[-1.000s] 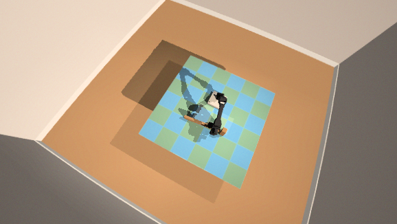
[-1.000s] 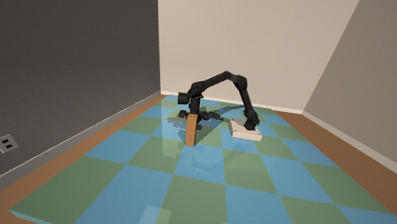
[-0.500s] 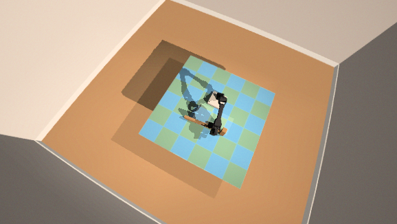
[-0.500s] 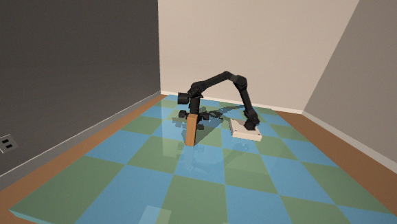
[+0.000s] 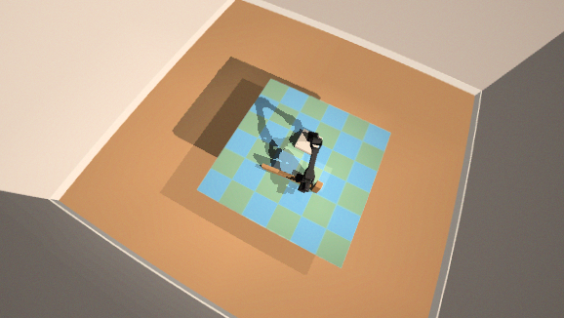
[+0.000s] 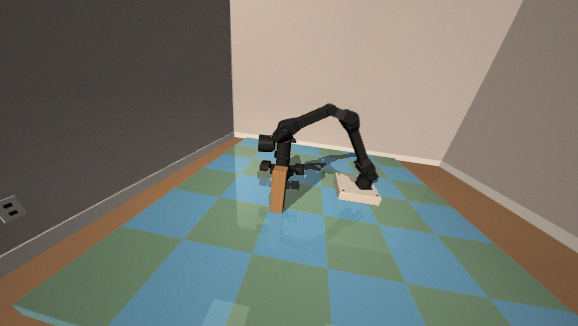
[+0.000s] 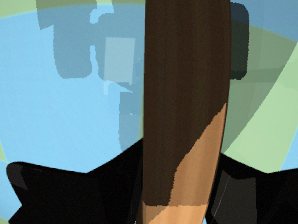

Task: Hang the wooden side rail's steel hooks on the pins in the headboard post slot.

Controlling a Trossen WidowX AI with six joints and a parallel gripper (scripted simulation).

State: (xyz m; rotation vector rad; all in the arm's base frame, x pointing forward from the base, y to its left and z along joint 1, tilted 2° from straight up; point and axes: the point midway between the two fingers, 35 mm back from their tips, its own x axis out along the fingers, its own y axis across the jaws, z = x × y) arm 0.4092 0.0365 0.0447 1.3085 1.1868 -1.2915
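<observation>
Right now my gripper tip is 10 cm to the right of the wooden headboard post, 4 cm below it and 1 cm short of it.
</observation>
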